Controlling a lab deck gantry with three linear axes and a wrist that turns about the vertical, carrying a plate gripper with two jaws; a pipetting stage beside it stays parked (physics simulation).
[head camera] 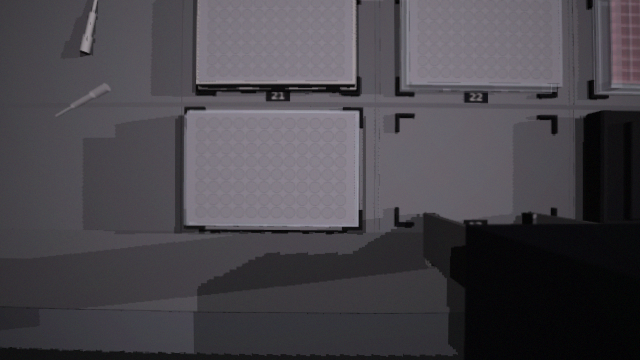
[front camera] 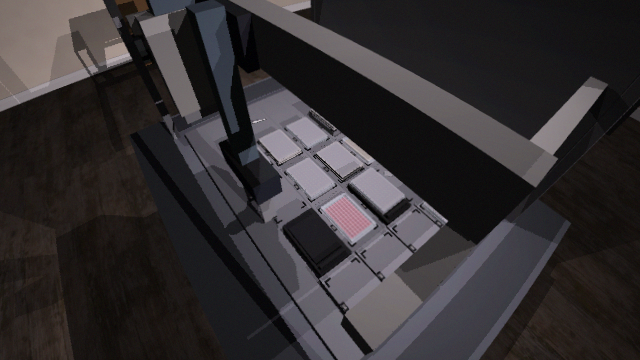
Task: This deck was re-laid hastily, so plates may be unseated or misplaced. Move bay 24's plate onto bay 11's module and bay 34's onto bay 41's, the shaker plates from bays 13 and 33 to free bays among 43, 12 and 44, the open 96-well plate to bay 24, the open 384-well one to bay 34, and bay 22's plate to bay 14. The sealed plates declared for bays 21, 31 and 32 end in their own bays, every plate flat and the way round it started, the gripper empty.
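Note:
My gripper hangs low over the front side of the deck near bay 12. Its dark body covers the lower right of the head view; its jaws are too hidden to tell their state. A sealed plate lies flat at bay 11. Bay 21's plate and bay 22's plate are sealed; the latter overlaps its lower right corner mark. The pink open 96-well plate is at bay 23. The black shaker at bay 13 bears no plate. Bay 33's shaker plate is sealed.
Behind stand plates at bay 31 and bay 32. The beige open 384-well plate and a plate at bay 44 are partly hidden by the gantry beam. Loose tips lie left of bay 21.

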